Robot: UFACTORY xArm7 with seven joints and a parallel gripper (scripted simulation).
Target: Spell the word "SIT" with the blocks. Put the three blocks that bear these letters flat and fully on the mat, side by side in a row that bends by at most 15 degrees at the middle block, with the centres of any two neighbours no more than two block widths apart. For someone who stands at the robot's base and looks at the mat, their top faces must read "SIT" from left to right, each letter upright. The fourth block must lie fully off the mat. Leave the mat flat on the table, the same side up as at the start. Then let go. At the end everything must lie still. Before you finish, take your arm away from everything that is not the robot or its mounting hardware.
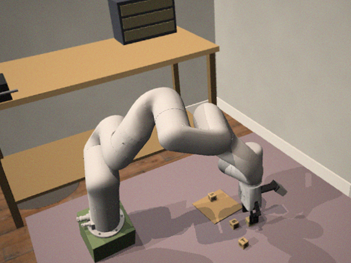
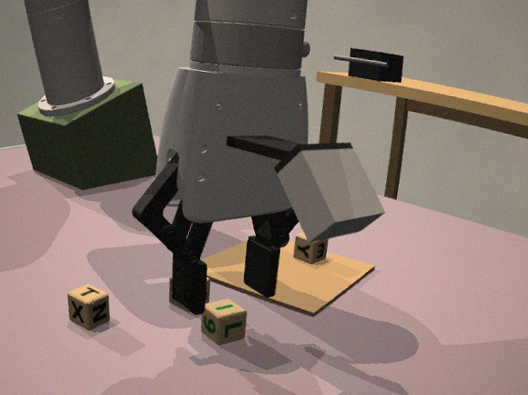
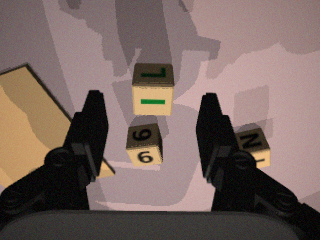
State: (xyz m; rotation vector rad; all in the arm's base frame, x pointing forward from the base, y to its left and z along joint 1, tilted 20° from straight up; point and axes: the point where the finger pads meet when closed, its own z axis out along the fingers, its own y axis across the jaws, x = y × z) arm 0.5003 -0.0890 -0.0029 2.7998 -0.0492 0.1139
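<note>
Now: the tan mat 130 mm to the left of my hand, 70 mm behind it and 50 mm below it. From my hand the other things lie so: wooden block: 80 mm to the right, 70 mm behind, 40 mm below.
</note>
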